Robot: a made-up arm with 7 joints. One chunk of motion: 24 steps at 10 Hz.
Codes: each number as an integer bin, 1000 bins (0 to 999) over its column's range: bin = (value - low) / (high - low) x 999, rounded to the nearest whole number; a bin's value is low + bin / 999 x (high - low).
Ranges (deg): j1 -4..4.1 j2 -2..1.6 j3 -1.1..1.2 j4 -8.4..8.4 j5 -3.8..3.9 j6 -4.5..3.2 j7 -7.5..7
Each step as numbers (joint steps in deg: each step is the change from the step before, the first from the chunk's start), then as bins.
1 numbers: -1.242 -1.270 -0.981 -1.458 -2.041 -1.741 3.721
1 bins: 340 203 52 413 228 358 773
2 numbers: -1.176 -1.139 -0.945 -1.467 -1.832 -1.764 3.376
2 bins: 348 239 67 412 255 355 749
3 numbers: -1.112 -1.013 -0.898 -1.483 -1.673 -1.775 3.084
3 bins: 356 274 88 411 276 354 729
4 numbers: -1.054 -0.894 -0.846 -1.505 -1.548 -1.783 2.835
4 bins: 363 307 110 410 292 353 712
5 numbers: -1.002 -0.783 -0.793 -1.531 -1.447 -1.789 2.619
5 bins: 370 338 133 408 305 352 697
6 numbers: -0.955 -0.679 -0.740 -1.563 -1.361 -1.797 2.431
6 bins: 376 367 156 407 316 351 684
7 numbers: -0.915 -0.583 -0.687 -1.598 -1.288 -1.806 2.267
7 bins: 380 393 179 404 326 350 673
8 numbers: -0.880 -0.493 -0.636 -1.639 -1.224 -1.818 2.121
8 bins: 385 418 202 402 334 348 663
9 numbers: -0.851 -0.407 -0.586 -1.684 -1.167 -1.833 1.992
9 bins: 388 442 223 399 342 346 654
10 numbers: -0.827 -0.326 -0.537 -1.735 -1.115 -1.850 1.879
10 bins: 391 465 245 396 348 344 646
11 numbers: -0.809 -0.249 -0.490 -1.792 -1.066 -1.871 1.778
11 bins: 394 486 265 393 355 341 639
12 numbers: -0.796 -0.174 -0.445 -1.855 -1.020 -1.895 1.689
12 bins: 395 507 284 389 361 338 633
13 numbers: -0.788 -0.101 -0.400 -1.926 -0.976 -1.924 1.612
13 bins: 396 527 304 385 366 334 628
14 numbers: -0.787 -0.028 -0.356 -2.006 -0.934 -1.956 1.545
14 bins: 396 547 323 380 372 330 623
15 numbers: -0.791 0.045 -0.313 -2.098 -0.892 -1.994 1.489
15 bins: 396 567 342 375 377 325 619
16 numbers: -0.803 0.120 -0.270 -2.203 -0.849 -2.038 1.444
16 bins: 394 588 361 369 383 319 616
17 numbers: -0.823 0.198 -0.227 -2.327 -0.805 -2.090 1.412
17 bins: 392 610 379 361 389 313 614
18 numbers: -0.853 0.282 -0.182 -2.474 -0.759 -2.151 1.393
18 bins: 388 633 399 352 395 305 613
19 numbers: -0.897 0.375 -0.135 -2.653 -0.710 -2.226 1.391
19 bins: 383 659 419 342 401 295 613
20 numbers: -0.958 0.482 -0.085 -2.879 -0.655 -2.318 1.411
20 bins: 375 689 441 328 408 283 614
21 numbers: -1.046 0.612 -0.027 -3.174 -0.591 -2.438 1.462
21 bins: 364 725 466 311 416 268 617
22 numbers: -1.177 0.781 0.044 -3.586 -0.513 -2.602 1.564
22 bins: 348 772 497 286 426 246 624
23 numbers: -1.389 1.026 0.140 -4.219 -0.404 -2.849 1.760
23 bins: 322 840 539 249 441 214 638
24 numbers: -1.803 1.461 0.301 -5.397 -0.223 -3.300 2.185
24 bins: 271 960 609 179 464 156 667
